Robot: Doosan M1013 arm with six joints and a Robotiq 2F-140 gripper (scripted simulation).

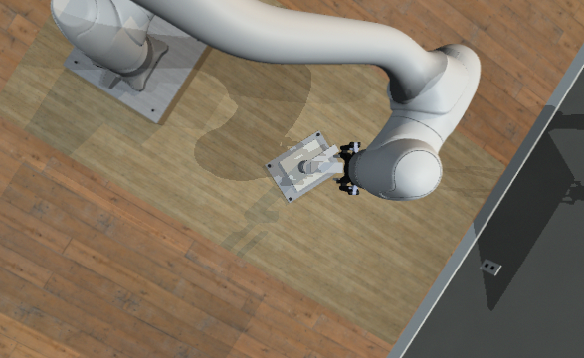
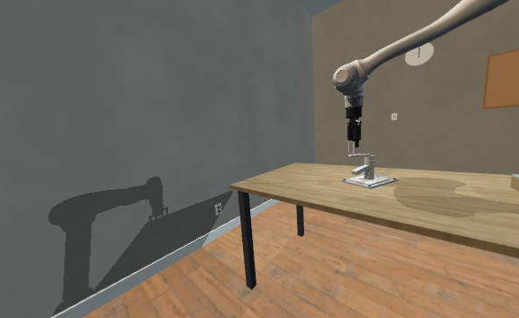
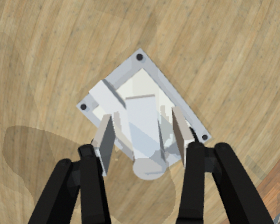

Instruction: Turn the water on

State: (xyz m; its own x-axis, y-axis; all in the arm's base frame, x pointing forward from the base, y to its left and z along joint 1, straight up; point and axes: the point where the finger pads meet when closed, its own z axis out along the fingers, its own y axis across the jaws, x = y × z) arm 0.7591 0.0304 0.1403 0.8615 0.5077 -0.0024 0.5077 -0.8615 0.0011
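Right now my hand is 5 cm above the lever, 3 cm past it and 2 cm to the left of it. The rest, counted from my hand: plate: 19 cm below, 7 cm behind, 4 cm to the right; then metal tap: 10 cm below, 5 cm behind, 3 cm to the right.
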